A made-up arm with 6 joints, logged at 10 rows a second.
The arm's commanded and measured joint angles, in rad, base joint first. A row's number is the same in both.
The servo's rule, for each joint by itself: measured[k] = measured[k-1] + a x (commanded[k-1-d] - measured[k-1]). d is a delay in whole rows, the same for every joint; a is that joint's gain. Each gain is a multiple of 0.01, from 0.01 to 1. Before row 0 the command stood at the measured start. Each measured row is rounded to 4 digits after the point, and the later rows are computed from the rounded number. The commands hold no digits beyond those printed.
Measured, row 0:
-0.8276 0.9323 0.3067 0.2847 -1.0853 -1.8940
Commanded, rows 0 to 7:
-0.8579 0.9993 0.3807 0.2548 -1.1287 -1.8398
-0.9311 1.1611 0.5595 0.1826 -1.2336 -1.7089
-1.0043 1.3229 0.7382 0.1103 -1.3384 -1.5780
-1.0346 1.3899 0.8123 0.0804 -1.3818 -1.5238
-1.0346 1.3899 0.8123 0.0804 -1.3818 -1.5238
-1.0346 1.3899 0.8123 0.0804 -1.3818 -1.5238
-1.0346 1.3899 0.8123 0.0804 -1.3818 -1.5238
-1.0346 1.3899 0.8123 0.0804 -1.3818 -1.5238
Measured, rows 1 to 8:
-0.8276 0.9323 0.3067 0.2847 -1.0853 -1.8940
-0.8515 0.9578 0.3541 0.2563 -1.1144 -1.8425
-0.9144 1.0351 0.4856 0.1863 -1.1943 -1.7156
-0.9854 1.1445 0.6473 0.1141 -1.2908 -1.5849
-1.0243 1.2378 0.7529 0.0821 -1.3518 -1.5269
-1.0324 1.2956 0.7909 0.0805 -1.3719 -1.5240
-1.0341 1.3314 0.8046 0.0804 -1.3785 -1.5238
-1.0345 1.3536 0.8095 0.0804 -1.3807 -1.5238
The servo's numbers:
d 1
a 0.79 0.38 0.64 0.95 0.67 0.95

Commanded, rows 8 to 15:
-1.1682 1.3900 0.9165 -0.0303 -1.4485 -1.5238
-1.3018 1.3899 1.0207 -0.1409 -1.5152 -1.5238
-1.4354 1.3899 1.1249 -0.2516 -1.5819 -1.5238
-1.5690 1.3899 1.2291 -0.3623 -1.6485 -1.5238
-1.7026 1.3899 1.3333 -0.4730 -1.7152 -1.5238
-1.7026 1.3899 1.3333 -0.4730 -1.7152 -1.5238
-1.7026 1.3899 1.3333 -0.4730 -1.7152 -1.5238
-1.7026 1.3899 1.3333 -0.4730 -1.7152 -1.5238
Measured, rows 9 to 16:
-1.0346 1.3674 0.8113 0.0804 -1.3814 -1.5238
-1.1401 1.3760 0.8786 -0.0248 -1.4264 -1.5238
-1.2678 1.3813 0.9695 -0.1351 -1.4859 -1.5238
-1.4002 1.3846 1.0690 -0.2458 -1.5502 -1.5238
-1.5336 1.3866 1.1715 -0.3565 -1.6161 -1.5238
-1.6671 1.3879 1.2751 -0.4672 -1.6825 -1.5238
-1.6951 1.3887 1.3123 -0.4727 -1.7044 -1.5238
-1.7010 1.3892 1.3257 -0.4730 -1.7116 -1.5238

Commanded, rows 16 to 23:
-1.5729 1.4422 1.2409 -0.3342 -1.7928 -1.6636
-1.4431 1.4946 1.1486 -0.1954 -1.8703 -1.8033
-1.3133 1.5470 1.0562 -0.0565 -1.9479 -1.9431
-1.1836 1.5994 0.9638 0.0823 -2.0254 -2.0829
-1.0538 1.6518 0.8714 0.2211 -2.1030 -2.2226
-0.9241 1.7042 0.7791 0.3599 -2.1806 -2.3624
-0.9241 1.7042 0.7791 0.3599 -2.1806 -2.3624
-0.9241 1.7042 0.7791 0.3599 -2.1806 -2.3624
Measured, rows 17 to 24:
-1.7023 1.3895 1.3306 -0.4730 -1.7140 -1.5238
-1.6001 1.4095 1.2732 -0.3411 -1.7668 -1.6566
-1.4761 1.4418 1.1935 -0.2027 -1.8361 -1.7960
-1.3475 1.4818 1.1056 -0.0638 -1.9110 -1.9357
-1.2180 1.5265 1.0148 0.0750 -1.9876 -2.0755
-1.0883 1.5741 0.9230 0.2138 -2.0649 -2.2152
-0.9586 1.6235 0.8309 0.3526 -2.1424 -2.3550
-0.9313 1.6542 0.7977 0.3595 -2.1680 -2.3620

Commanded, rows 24 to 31:
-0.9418 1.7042 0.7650 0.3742 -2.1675 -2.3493
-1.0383 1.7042 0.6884 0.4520 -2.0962 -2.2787
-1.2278 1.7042 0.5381 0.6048 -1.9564 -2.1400
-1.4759 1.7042 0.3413 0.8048 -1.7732 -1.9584
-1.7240 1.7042 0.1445 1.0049 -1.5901 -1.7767
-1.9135 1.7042 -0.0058 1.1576 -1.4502 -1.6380
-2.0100 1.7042 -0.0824 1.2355 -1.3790 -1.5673
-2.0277 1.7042 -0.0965 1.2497 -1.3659 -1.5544
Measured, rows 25 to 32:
-0.9256 1.6732 0.7858 0.3599 -2.1764 -2.3624
-0.9384 1.6850 0.7725 0.3735 -2.1704 -2.3500
-1.0173 1.6923 0.7187 0.4481 -2.1207 -2.2823
-1.1836 1.6968 0.6031 0.5970 -2.0106 -2.1471
-1.4145 1.6996 0.4355 0.7944 -1.8515 -1.9678
-1.6590 1.7013 0.2493 0.9944 -1.6764 -1.7863
-1.8601 1.7024 0.0860 1.1494 -1.5248 -1.6454
-1.9785 1.7031 -0.0218 1.2312 -1.4271 -1.5712

